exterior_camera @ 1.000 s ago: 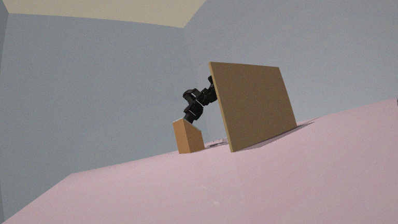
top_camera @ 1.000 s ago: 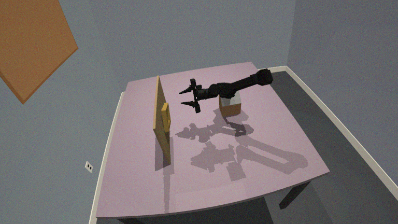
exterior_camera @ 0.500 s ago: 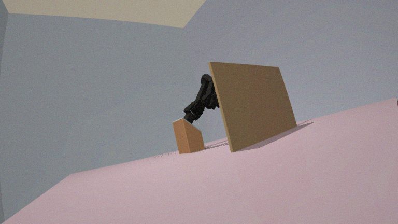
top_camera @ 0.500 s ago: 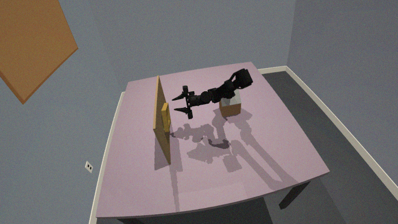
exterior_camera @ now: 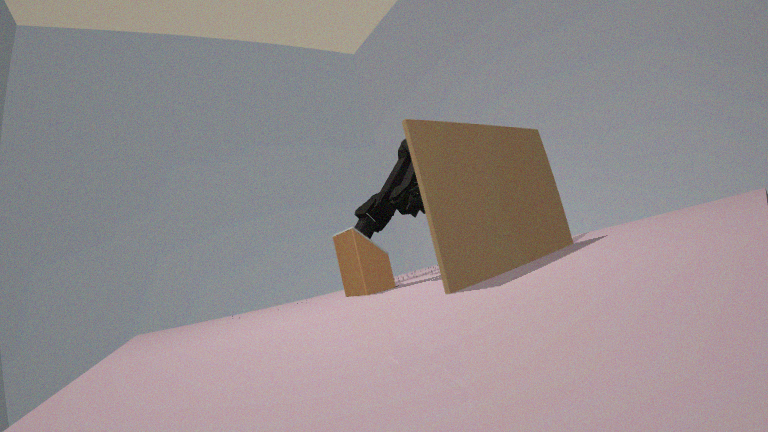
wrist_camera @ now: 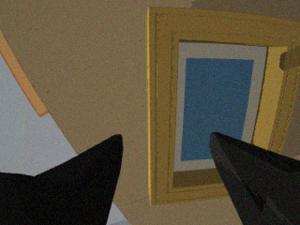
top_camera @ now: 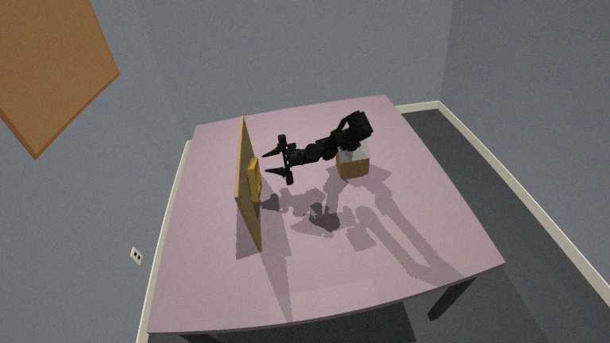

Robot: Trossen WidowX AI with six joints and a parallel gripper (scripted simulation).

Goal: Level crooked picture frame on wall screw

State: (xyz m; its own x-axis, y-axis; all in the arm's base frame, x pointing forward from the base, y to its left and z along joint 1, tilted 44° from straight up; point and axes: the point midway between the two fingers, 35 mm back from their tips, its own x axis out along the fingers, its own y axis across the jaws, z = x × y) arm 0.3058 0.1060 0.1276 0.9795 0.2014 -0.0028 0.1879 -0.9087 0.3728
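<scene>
Now: gripper tip 5 cm short of the picture frame, 5 cm above it and 3 cm to the right of it. Round my gripper tip: brown wall panel (6 cm below, 6 cm ahead, 2 cm to the left).
</scene>
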